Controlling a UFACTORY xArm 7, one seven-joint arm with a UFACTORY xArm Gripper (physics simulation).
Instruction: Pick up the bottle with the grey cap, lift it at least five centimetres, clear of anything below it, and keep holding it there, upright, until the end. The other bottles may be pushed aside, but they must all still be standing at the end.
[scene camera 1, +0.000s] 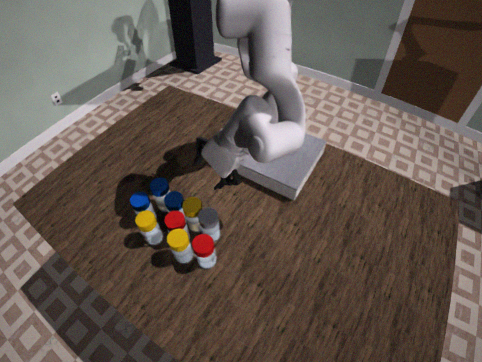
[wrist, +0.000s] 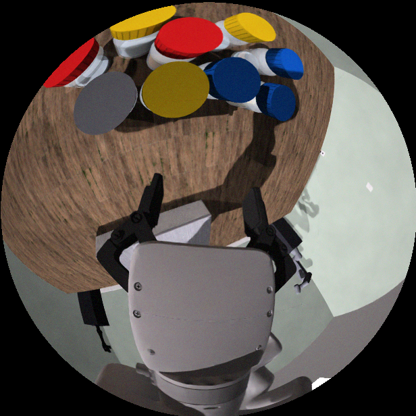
Note:
In view: the gripper (wrist: 206, 188), a yellow-capped bottle (wrist: 177, 88) and a grey-capped bottle (wrist: 104, 102).

